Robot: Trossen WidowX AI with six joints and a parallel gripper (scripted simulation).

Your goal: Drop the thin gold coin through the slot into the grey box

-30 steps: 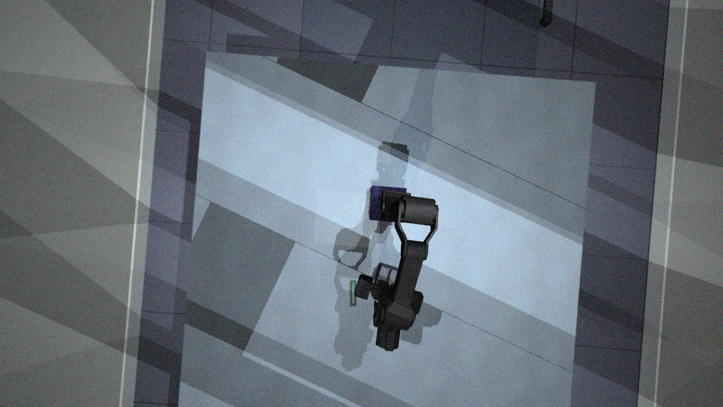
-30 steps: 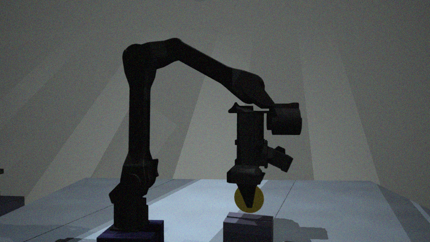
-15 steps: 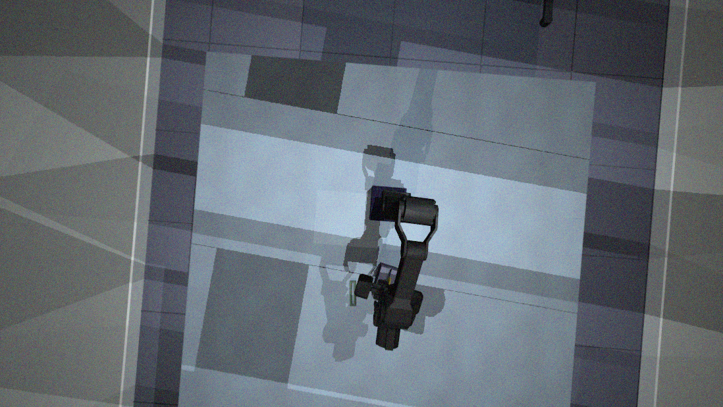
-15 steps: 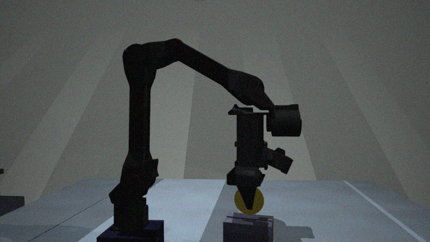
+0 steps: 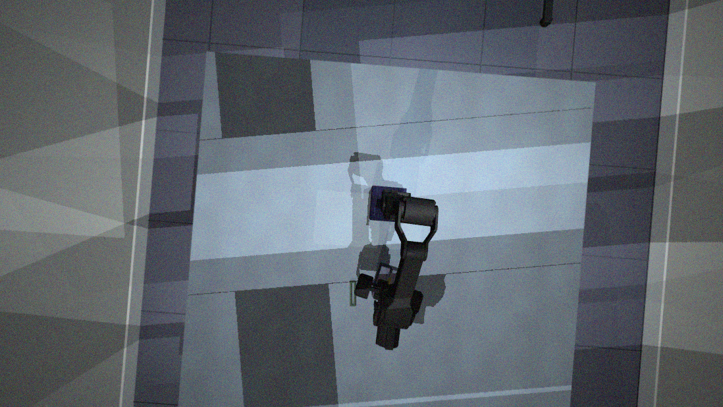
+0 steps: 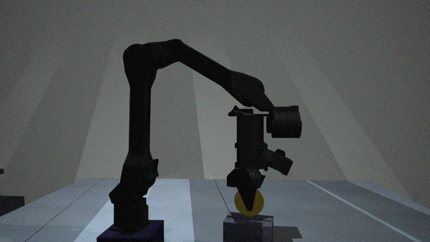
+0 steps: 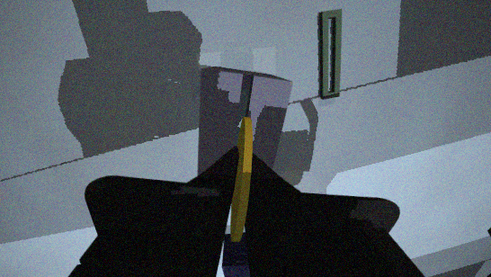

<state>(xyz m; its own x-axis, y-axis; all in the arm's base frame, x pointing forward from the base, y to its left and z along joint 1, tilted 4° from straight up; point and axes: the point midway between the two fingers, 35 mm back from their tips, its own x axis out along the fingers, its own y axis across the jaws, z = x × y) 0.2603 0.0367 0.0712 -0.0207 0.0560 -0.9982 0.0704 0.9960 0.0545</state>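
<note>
Now: gripper tip 20 mm below the gold coin.
</note>
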